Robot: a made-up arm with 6 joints. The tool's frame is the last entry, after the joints. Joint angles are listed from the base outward. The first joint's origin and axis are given. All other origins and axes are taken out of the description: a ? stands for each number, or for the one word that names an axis. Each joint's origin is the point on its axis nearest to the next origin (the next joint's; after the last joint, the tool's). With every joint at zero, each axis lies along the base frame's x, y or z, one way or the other. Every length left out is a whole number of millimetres.
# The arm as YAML. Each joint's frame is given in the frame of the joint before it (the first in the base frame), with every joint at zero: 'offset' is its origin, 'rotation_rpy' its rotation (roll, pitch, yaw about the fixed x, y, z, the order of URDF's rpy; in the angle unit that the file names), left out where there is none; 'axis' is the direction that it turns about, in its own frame. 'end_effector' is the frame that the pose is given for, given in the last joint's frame.
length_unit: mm
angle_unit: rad
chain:
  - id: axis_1
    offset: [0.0, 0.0, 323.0]
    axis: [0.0, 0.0, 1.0]
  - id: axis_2
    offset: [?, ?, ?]
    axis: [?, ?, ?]
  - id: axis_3
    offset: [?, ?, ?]
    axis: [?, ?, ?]
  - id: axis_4
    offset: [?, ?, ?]
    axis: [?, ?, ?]
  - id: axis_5
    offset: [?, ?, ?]
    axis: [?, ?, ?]
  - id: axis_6
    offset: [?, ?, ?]
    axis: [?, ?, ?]
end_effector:
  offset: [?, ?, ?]
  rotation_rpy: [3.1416, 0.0, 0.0]
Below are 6 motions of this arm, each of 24 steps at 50 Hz.
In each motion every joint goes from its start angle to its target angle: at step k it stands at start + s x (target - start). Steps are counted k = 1, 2, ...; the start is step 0. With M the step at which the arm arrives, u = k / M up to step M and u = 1 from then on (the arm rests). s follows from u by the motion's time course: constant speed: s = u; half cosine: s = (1 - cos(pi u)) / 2; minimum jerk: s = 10 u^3 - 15 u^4 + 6 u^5.
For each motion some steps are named. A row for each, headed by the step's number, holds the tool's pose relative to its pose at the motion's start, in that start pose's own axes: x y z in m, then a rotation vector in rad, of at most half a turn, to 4 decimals.
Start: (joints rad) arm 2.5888 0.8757 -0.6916 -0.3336 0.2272 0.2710
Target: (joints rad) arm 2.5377 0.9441 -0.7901 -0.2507 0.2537 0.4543
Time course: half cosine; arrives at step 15
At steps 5, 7, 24:
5: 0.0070 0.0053 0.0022 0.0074 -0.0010 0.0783
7: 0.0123 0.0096 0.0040 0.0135 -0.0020 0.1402
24: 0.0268 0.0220 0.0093 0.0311 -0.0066 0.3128

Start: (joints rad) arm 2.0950 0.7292 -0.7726 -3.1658 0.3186 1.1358
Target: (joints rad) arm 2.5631 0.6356 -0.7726 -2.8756 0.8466 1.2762
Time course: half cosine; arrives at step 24
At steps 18, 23, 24:
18: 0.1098 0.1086 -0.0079 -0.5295 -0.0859 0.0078
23: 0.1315 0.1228 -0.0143 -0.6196 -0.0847 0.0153
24: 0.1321 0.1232 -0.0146 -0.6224 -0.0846 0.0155

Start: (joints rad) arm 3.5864 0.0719 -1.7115 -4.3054 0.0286 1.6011
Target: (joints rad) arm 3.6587 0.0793 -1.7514 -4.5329 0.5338 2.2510
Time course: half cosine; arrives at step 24
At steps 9, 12, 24:
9: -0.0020 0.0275 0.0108 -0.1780 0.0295 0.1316
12: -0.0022 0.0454 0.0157 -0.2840 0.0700 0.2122
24: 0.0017 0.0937 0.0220 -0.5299 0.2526 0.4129

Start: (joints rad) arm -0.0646 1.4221 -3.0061 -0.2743 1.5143 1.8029
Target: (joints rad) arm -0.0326 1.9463 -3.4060 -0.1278 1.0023 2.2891
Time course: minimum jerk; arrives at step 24
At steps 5, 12, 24:
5: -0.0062 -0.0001 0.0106 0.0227 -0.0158 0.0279
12: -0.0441 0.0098 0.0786 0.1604 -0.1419 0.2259
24: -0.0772 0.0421 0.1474 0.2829 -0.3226 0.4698

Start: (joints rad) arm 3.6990 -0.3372 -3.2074 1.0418 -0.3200 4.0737
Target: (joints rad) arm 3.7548 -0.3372 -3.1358 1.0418 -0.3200 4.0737
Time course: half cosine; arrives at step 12
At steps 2, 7, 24:
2: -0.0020 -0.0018 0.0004 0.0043 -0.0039 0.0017
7: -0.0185 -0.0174 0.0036 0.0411 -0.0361 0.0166
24: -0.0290 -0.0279 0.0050 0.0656 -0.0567 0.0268

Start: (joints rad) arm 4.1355 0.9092 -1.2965 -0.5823 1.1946 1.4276
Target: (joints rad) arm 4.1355 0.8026 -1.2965 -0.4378 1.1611 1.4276
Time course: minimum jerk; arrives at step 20
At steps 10, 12, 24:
10: 0.0075 0.0100 -0.0262 0.0697 -0.0471 0.0528
12: 0.0102 0.0139 -0.0358 0.0957 -0.0643 0.0715
24: 0.0146 0.0212 -0.0524 0.1414 -0.0942 0.1034

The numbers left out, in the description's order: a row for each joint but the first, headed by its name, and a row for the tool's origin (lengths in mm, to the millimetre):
axis_2: xyz 0.0 0.0 0.0, axis 0.0 1.0 0.0
axis_3: xyz 56.0 0.0 298.0, axis 0.0 1.0 0.0
axis_4: xyz 85.0 0.0 -376.0, axis 0.0 0.0 -1.0
axis_5: xyz 0.0 0.0 0.0, axis 0.0 1.0 0.0
axis_6: xyz 68.0 0.0 -87.0, axis 0.0 0.0 -1.0
tool: xyz 0.0 0.0 0.0

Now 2 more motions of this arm.
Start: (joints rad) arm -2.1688 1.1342 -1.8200 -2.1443 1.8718 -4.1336
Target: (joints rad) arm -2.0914 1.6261 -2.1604 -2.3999 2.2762 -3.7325
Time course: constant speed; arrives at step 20
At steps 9, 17, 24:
9: -0.0394 -0.0135 -0.0597 -0.0056 0.1937 0.1951
17: -0.0752 -0.0120 -0.1178 0.0194 0.3611 0.3929
24: -0.0887 -0.0079 -0.1403 0.0356 0.4217 0.4724

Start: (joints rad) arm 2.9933 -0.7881 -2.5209 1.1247 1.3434 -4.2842
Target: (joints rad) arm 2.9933 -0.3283 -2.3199 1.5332 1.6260 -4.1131
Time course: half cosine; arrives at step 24
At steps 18, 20, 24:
18: 0.2945 -0.0721 0.1614 -0.4763 -0.0617 0.7255
20: 0.3229 -0.0715 0.1731 -0.5143 -0.0741 0.7925
24: 0.3468 -0.0702 0.1824 -0.5455 -0.0856 0.8489

